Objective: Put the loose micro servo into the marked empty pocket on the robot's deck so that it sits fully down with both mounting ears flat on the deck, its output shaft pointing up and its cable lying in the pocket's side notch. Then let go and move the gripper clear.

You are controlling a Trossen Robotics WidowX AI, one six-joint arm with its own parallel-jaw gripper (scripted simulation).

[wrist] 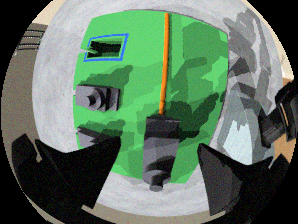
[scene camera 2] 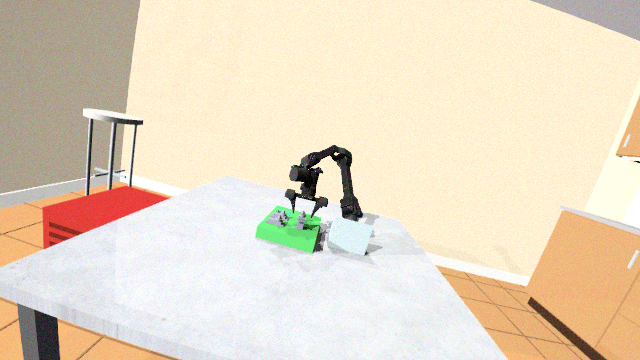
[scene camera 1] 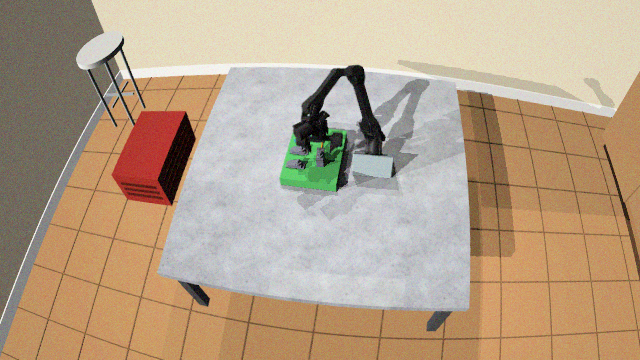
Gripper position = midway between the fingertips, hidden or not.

My gripper (wrist: 160,145) is open and holds nothing. Further things: a green deck (scene camera 1: 323,178).
The green deck also shows in the wrist view (wrist: 197,70) and in scene camera 2 (scene camera 2: 304,240).
